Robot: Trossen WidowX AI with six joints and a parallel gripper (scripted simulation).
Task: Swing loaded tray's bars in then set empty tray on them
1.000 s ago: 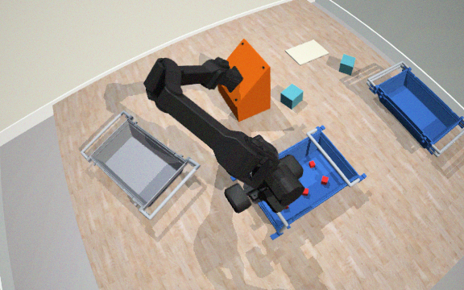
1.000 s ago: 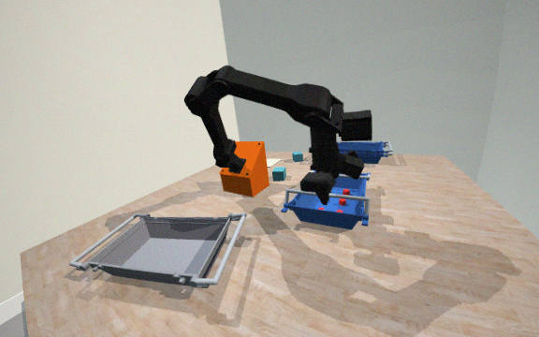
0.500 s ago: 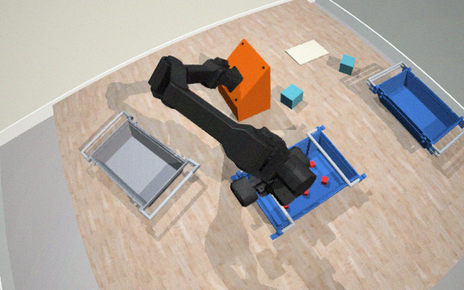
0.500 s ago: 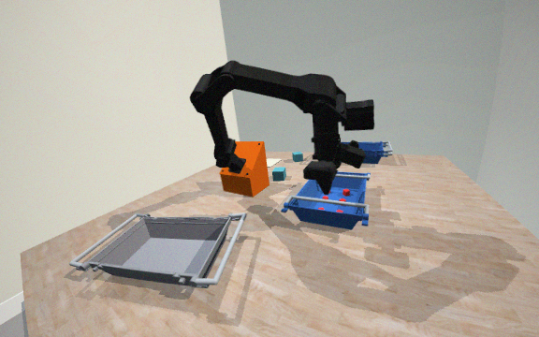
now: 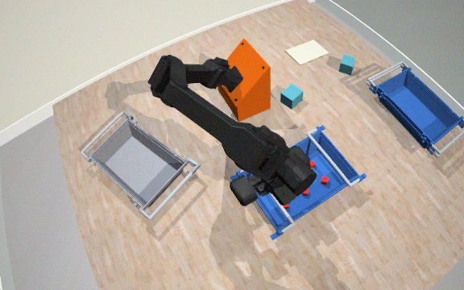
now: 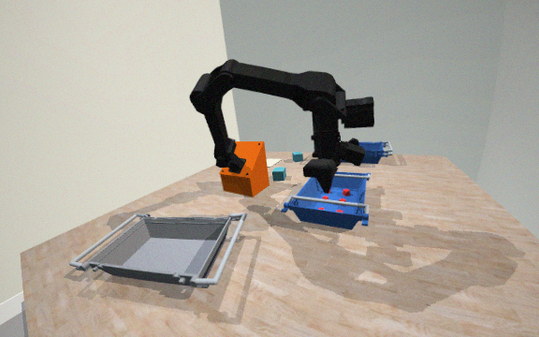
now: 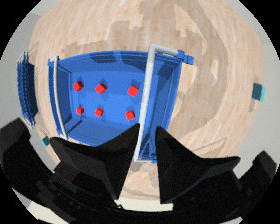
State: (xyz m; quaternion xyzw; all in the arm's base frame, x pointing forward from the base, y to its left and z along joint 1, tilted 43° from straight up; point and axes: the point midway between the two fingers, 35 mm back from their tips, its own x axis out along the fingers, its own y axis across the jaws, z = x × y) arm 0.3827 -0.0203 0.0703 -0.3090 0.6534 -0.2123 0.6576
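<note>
My gripper tip is 28 cm past the grey tray, 31 cm to the left of it and 5 cm above it. Round my gripper tip: cream sheet (51 cm behind, 43 cm to the left, 9 cm below).
</note>
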